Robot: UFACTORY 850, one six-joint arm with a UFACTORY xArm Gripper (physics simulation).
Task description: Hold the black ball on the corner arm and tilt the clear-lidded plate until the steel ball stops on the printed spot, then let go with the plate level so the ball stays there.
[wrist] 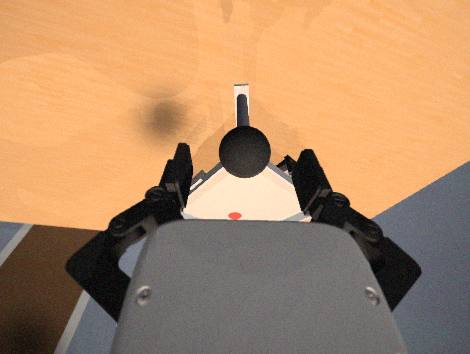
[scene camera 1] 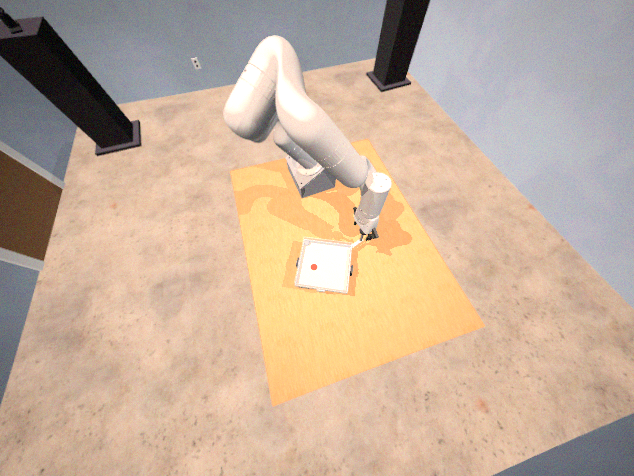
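The clear-lidded plate [scene camera 1: 327, 279] [wrist: 260, 197] lies on the wooden sheet, with a red printed spot [scene camera 1: 313, 266] [wrist: 235, 216] left of its middle in the scene view. A white arm [scene camera 1: 357, 243] [wrist: 241, 89] reaches out from its far right corner there. The black ball [wrist: 245, 151] sits on a dark stem at that arm; in the scene view the fingers largely hide it. My gripper [scene camera 1: 367, 236] [wrist: 244, 159] is open, its fingers on either side of the ball with gaps on both sides in the wrist view. I cannot make out the steel ball clearly.
The wooden sheet [scene camera 1: 358, 340] lies under the plate and the robot's base [scene camera 1: 313, 183]. Dark clips [scene camera 1: 351, 270] stand at the plate's sides. Two black posts [scene camera 1: 76, 92] [scene camera 1: 399, 40] rise farther back, near the blue walls.
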